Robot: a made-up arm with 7 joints. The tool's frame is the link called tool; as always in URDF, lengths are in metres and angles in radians. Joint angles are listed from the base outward.
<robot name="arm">
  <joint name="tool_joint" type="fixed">
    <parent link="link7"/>
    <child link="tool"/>
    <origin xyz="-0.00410 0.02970 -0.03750" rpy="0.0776 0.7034 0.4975"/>
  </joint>
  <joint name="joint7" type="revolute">
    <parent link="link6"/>
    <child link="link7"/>
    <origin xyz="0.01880 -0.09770 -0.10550"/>
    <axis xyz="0 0 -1"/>
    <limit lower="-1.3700" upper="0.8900"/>
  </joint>
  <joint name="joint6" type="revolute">
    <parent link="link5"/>
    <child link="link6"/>
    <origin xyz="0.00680 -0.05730 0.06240"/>
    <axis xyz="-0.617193 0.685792 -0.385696"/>
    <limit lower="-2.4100" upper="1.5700"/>
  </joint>
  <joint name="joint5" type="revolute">
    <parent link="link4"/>
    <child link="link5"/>
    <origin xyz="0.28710 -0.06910 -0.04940"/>
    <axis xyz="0 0 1"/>
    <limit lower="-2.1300" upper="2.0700"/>
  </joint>
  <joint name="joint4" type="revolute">
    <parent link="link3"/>
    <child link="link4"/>
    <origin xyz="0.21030 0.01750 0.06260"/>
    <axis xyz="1 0 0"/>
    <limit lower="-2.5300" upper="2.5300"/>
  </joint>
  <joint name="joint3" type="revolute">
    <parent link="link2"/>
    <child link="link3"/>
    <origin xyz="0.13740 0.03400 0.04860"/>
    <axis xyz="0 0 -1"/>
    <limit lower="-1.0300" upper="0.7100"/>
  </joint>
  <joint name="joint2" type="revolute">
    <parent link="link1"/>
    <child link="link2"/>
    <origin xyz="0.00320 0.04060 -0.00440"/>
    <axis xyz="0 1 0"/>
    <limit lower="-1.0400" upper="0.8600"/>
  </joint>
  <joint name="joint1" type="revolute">
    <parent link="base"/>
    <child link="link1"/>
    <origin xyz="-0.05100 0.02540 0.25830"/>
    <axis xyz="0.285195 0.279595 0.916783"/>
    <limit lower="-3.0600" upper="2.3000"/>
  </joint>
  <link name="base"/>
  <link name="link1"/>
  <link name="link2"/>
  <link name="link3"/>
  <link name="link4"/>
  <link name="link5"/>
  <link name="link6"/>
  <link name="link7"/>
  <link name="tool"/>
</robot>
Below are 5 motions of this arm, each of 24 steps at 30 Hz.
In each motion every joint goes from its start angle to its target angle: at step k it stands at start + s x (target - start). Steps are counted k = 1, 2, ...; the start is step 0. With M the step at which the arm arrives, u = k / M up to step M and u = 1 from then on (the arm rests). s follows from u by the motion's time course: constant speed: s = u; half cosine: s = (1 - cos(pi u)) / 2; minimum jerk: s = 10 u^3 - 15 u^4 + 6 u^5.
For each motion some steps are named. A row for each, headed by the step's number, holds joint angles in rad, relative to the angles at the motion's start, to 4 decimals.
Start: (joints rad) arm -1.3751 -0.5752 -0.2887 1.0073 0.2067 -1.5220 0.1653
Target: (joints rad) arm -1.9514 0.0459 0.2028 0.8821 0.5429 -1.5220 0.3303
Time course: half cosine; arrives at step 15
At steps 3, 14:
3: -0.0550 0.0593 0.0469 -0.0120 0.0321 0.0000 0.0158
14: -0.5700 0.6143 0.4861 -0.1238 0.3325 0.0000 0.1632

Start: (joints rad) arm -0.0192 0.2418 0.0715 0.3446 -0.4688 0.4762 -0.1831
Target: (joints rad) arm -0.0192 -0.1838 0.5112 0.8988 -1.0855 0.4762 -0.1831
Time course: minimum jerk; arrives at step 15
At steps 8, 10, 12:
8: 0.0000 -0.2393 0.2472 0.3116 -0.3468 0.0000 0.0000
10: 0.0000 -0.3363 0.3474 0.4379 -0.4873 0.0000 0.0000
12: 0.0000 -0.4009 0.4142 0.5221 -0.5810 0.0000 0.0000

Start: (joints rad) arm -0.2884 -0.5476 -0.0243 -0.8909 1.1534 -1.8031 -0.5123
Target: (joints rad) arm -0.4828 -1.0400 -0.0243 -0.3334 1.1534 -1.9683 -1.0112
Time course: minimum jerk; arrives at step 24
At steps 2, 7, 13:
2: -0.0010 -0.0025 0.0000 0.0028 0.0000 -0.0008 -0.0025
7: -0.0296 -0.0750 0.0000 0.0849 0.0000 -0.0251 -0.0759
13: -0.1123 -0.2845 0.0000 0.3221 0.0000 -0.0954 -0.2882

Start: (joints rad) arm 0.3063 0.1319 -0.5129 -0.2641 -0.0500 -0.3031 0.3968
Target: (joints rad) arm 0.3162 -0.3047 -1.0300 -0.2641 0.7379 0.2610 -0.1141
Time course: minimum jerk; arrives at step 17
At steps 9, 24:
9: 0.0055 -0.2423 -0.2870 0.0000 0.4373 0.3131 -0.2836
24: 0.0099 -0.4366 -0.5171 0.0000 0.7879 0.5641 -0.5109

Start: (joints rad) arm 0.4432 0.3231 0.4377 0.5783 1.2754 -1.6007 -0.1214
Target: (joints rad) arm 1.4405 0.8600 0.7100 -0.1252 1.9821 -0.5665 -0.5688
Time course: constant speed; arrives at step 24
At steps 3, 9, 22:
3: 0.1247 0.0671 0.0340 -0.0879 0.0883 0.1293 -0.0559
9: 0.3740 0.2013 0.1021 -0.2638 0.2650 0.3878 -0.1678
22: 0.9142 0.4922 0.2496 -0.6449 0.6478 0.9480 -0.4101

